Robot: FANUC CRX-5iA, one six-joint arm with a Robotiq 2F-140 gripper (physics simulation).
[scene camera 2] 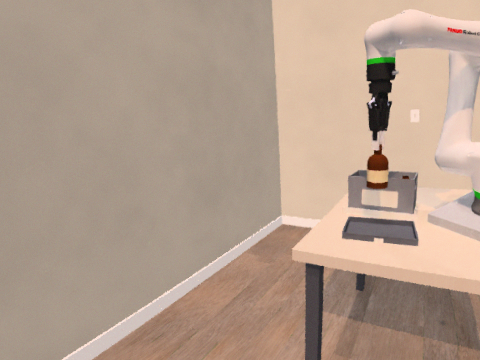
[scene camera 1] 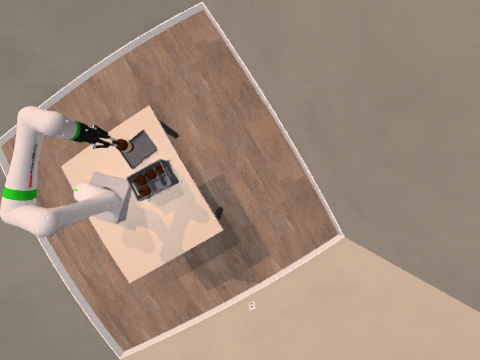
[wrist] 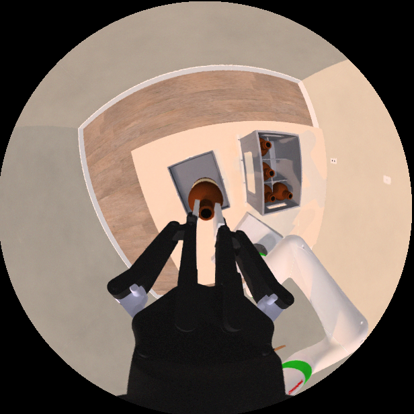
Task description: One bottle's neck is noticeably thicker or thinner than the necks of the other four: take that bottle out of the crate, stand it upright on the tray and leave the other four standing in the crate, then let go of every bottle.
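Places are measured from the arm's base along level axes (x down, y back, z left), in metres.
Pixels of known places: gripper, fingertip midpoint: (scene camera 2: pixel 377 149) (scene camera 1: pixel 115 143).
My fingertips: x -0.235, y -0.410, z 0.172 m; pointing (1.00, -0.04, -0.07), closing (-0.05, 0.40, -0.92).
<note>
Ahead of a thing's pixels: the offset from my fingertips to its top centre. "spot": to the spot under its first point. Level surfaces: height alone.
My gripper (scene camera 1: pixel 114 142) (scene camera 2: pixel 378 142) (wrist: pixel 205 208) is shut on the neck of a brown bottle with a cream label @(dx -0.017, dy +0.001, dz -0.002 m) (scene camera 1: pixel 121 144) (scene camera 2: pixel 377 162) (wrist: pixel 204 194). The bottle hangs upright in the air, above the level of the dark grey tray @(spot: dx +0.308, dy -0.038, dz -0.011 m) (scene camera 1: pixel 145 148) (scene camera 2: pixel 380 230) (wrist: pixel 200 165). In the wrist view it overlaps the tray's near part. The fingers partly hide its neck. Several other brown bottles @(dx +0.151, dy -0.006, dz -0.227 m) (scene camera 1: pixel 151 174) @(dx +0.151, dy +0.090, dz -0.308 m) (scene camera 2: pixel 405 177) (wrist: pixel 283 192) stand in the grey crate @(dx +0.138, dy -0.003, dz -0.273 m) (scene camera 1: pixel 160 190) (scene camera 2: pixel 355 195) (wrist: pixel 256 185). Their neck widths are too small to compare surely.
The crate stands beside the tray on the light table @(dx +0.314 m) (scene camera 1: pixel 100 155) (scene camera 2: pixel 330 242) (wrist: pixel 155 165), with its walls rising above the tray's low rim. The robot's grey base plate (scene camera 1: pixel 122 200) (scene camera 2: pixel 450 215) (wrist: pixel 252 231) is near the crate's other side. The table's edge runs near the tray.
</note>
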